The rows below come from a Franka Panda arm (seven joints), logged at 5 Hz.
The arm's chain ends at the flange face. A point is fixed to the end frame.
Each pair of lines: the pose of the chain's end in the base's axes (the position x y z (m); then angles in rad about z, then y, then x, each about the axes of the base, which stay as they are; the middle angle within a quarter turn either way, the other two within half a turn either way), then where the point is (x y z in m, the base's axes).
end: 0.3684 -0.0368 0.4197 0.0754 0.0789 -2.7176
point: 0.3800 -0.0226 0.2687
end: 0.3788 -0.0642 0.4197 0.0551 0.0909 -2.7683
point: 0.3932 -0.0577 0.2684
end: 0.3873 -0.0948 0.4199 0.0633 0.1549 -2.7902
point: 0.4104 -0.0920 0.2695
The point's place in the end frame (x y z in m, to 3 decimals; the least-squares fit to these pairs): 0.004 0.049 0.144
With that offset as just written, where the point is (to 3 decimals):
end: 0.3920 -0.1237 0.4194 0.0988 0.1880 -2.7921
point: 0.418 -0.121 0.270
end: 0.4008 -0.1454 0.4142 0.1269 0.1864 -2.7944
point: 0.425 -0.143 0.264
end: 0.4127 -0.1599 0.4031 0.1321 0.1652 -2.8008
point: 0.434 -0.159 0.252
